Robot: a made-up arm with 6 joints. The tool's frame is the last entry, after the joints. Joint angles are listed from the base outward. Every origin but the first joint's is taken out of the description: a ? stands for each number. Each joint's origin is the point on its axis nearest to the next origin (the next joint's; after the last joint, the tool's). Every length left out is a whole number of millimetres.
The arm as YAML. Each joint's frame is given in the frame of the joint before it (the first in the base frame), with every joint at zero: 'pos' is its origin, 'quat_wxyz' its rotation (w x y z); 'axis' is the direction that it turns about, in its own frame. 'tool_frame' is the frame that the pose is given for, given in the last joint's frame.
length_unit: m
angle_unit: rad
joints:
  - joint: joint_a
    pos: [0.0, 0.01, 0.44]
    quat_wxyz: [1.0, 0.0, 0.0, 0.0]
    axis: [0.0, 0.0, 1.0]
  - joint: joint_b
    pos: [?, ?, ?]
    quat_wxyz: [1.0, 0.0, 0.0, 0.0]
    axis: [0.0, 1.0, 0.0]
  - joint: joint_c
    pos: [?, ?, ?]
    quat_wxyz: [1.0, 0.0, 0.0, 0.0]
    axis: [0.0, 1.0, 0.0]
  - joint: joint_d
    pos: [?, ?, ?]
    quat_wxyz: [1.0, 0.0, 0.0, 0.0]
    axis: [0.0, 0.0, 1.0]
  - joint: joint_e
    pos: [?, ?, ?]
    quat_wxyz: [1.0, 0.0, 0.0, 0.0]
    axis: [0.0, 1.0, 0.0]
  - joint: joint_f
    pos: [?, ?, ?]
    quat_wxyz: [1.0, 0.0, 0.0, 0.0]
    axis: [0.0, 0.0, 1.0]
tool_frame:
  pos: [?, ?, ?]
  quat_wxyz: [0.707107, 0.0, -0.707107, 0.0]
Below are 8 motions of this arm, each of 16 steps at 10 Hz.
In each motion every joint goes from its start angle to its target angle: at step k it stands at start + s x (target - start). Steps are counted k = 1, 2, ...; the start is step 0. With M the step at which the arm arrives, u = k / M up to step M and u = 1 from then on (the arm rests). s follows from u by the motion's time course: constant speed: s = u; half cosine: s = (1 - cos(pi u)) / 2; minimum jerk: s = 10 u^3 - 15 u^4 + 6 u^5.
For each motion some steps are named. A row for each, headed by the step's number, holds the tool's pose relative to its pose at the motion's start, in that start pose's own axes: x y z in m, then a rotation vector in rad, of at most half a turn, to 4 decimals.
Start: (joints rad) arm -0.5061 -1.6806 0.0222 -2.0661 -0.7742 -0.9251
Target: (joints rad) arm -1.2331 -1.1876 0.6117 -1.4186 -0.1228 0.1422
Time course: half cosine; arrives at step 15
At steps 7, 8, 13, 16:
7: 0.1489 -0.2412 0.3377 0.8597 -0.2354 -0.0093
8: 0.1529 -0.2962 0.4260 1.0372 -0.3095 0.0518
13: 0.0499 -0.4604 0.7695 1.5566 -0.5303 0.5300
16: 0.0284 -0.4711 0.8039 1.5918 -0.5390 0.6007

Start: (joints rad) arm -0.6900 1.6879 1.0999 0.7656 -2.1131 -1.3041
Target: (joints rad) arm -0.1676 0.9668 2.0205 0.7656 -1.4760 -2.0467
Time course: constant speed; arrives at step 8
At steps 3, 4, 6, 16:
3: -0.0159 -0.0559 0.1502 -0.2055 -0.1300 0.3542
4: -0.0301 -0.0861 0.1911 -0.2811 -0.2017 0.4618
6: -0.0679 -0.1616 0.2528 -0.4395 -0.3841 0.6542
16: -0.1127 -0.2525 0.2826 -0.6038 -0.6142 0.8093

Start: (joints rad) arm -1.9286 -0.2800 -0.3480 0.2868 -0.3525 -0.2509
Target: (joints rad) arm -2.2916 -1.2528 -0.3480 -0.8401 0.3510 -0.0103
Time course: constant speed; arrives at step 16
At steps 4, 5, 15, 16:
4: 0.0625 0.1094 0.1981 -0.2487 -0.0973 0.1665
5: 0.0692 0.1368 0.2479 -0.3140 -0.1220 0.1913
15: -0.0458 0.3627 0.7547 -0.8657 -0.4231 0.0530
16: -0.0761 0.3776 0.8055 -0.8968 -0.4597 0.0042

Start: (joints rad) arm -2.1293 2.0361 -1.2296 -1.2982 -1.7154 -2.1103
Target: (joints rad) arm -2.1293 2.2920 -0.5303 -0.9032 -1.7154 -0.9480
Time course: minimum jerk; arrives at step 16
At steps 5, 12, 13, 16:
5: -0.0122 -0.0421 0.0249 0.3610 0.0634 0.0872
12: -0.0643 -0.2433 0.0939 1.7280 0.4839 0.4267
13: -0.0683 -0.2611 0.0966 1.8247 0.5311 0.4527
16: -0.0718 -0.2772 0.0987 1.9093 0.5756 0.4758

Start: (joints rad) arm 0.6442 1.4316 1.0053 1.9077 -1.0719 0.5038
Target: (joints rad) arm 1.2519 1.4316 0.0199 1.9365 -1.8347 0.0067
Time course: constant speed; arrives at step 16
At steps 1, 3, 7, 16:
1: -0.0316 0.0107 -0.0234 0.0010 0.0188 0.0423
3: -0.1006 0.0286 -0.0634 0.0096 0.0528 0.1171
7: -0.2548 0.0500 -0.1129 0.0471 0.1091 0.2231
16: -0.6077 0.0337 -0.0705 0.1490 0.2112 0.2249

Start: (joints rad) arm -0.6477 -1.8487 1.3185 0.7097 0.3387 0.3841
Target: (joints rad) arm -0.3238 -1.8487 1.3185 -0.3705 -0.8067 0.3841
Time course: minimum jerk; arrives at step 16
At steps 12, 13, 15, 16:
12: -0.1372 0.0318 0.2435 -0.7647 -0.9461 0.3608
13: -0.1478 0.0343 0.2457 -0.8159 -0.9845 0.4009
15: -0.1567 0.0359 0.2463 -0.8593 -1.0149 0.4367
16: -0.1571 0.0360 0.2463 -0.8614 -1.0163 0.4385

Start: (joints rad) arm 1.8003 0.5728 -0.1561 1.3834 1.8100 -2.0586
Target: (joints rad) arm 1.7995 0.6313 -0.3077 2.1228 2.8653 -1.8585
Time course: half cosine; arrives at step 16
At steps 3, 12, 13, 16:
3: -0.0021 0.0128 0.0193 -0.0080 -0.0915 0.0512
12: -0.1021 0.1573 0.1101 -0.3220 -0.7542 0.6293
13: -0.1132 0.1693 0.1076 -0.3656 -0.7893 0.6820
16: -0.1280 0.1850 0.1015 -0.4289 -0.8312 0.7539

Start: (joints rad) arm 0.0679 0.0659 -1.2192 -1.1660 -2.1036 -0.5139
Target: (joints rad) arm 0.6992 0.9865 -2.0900 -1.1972 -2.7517 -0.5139
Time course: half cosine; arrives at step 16
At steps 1, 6, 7, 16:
1: 0.0001 -0.0017 0.0044 -0.0026 -0.0003 -0.0013
6: 0.0358 -0.0538 0.1315 -0.0861 -0.0145 -0.0363
7: 0.0581 -0.0698 0.1652 -0.1132 -0.0203 -0.0449
16: 0.2742 -0.1743 0.2726 -0.2903 -0.0718 -0.0714

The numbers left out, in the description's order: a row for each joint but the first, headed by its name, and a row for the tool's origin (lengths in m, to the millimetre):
joint_b: 0.02 0.03 0.0
joint_c: -0.01 0.0 0.52
joint_d: 0.02 0.0 0.36
joint_e: -0.03 0.03 0.0
joint_f: -0.01 0.0 0.22
tool: 0.0 0.0 0.0

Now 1 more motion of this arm.
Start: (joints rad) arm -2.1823 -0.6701 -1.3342 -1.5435 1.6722 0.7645
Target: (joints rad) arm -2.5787 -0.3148 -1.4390 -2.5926 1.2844 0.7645
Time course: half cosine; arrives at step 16
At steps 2, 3, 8, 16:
2: -0.0081 -0.0028 -0.0011 -0.0064 -0.0443 -0.0052
3: -0.0183 -0.0064 -0.0023 -0.0142 -0.0985 -0.0110
8: -0.1261 -0.0463 -0.0149 -0.0774 -0.6031 -0.0494
16: -0.2816 -0.1142 -0.0580 -0.1245 -1.2350 -0.0934

